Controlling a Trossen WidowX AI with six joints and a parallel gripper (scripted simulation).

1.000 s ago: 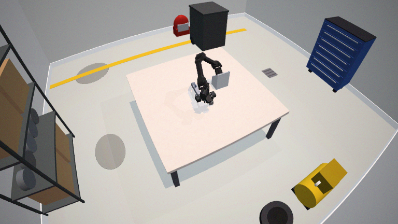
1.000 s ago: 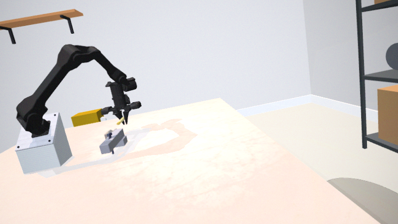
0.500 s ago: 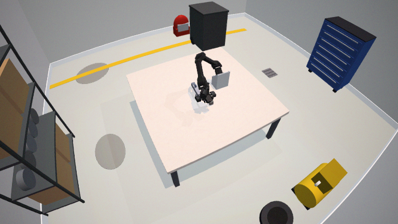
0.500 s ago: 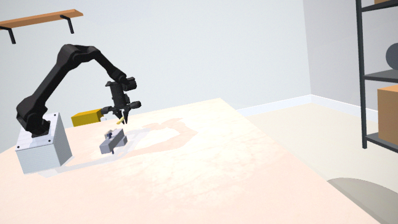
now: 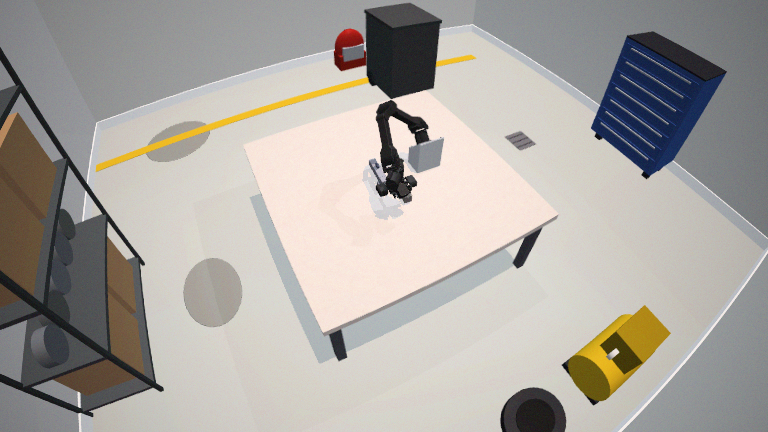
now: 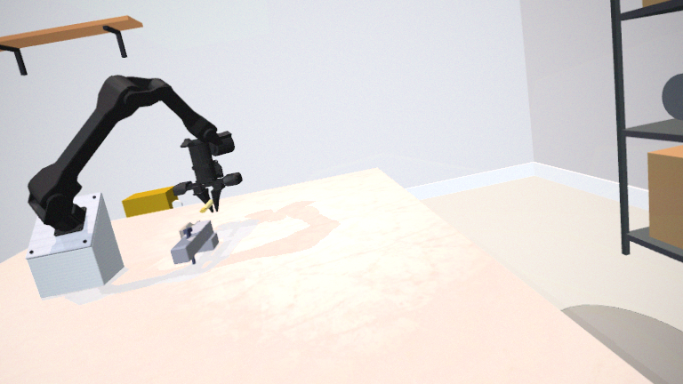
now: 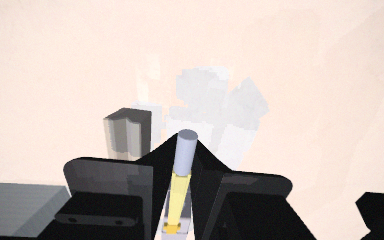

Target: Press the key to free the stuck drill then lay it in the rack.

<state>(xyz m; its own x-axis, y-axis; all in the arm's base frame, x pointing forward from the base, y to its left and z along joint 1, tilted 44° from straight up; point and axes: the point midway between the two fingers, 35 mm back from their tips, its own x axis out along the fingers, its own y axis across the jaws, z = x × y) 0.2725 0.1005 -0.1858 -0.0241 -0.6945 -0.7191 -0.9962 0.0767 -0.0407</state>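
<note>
The drill is 4 cm to the right of my gripper tip and 3 cm above it. Also, from my gripper tip: beige rack (7 cm behind, 4 cm below, 3 cm to the right); dark blue key (22 cm to the right, 1 cm below, 1 cm behind); grey block (20 cm to the right, 2 cm below, 1 cm behind).
</note>
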